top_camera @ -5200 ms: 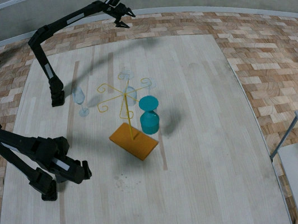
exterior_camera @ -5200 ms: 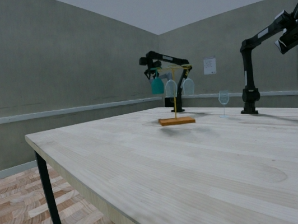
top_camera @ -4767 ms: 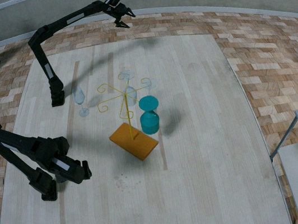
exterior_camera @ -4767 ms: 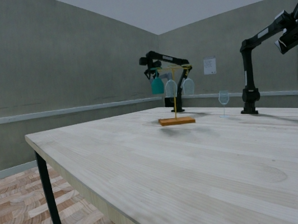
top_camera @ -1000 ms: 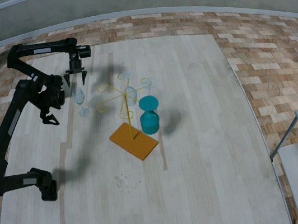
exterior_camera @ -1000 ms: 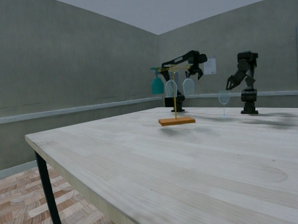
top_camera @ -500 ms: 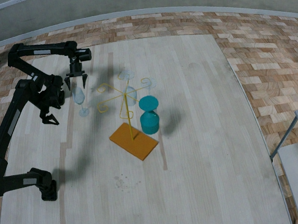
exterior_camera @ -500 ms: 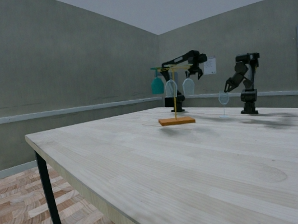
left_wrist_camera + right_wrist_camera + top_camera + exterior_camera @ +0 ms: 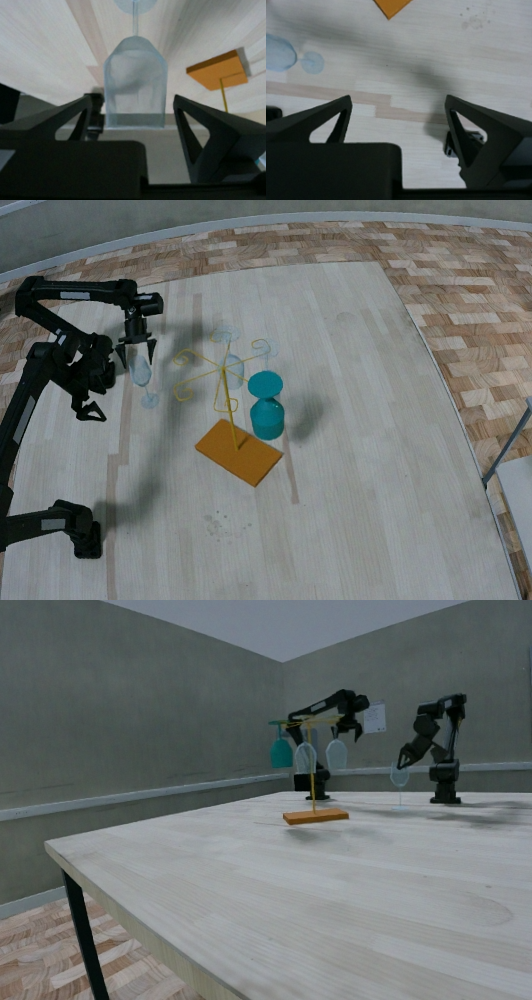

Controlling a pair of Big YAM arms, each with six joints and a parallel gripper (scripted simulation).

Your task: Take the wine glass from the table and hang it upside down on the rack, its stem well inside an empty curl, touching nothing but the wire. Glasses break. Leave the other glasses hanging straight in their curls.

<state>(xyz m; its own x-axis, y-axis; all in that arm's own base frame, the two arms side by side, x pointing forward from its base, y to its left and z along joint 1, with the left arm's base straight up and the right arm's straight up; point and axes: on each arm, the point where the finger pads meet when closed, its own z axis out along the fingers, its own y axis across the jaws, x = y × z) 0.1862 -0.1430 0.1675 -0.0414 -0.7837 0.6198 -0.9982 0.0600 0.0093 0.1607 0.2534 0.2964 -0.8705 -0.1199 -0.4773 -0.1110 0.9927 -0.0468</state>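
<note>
My right gripper is now 25 cm to the right of the clear wine glass, 22 cm above it and 5 cm short of it. Also, from my right hand: teal glass: 41 cm ahead, 5 cm to the right; then yellow wire rack: 32 cm ahead, 11 cm below, 1 cm to the left.
Right now the clear wine glass is 1 cm to the right of my left hand and 9 cm below it. Round my left hand: teal glass 37 cm ahead, 31 cm to the right, 13 cm above; yellow wire rack 28 cm ahead, 25 cm to the right, 2 cm above.
</note>
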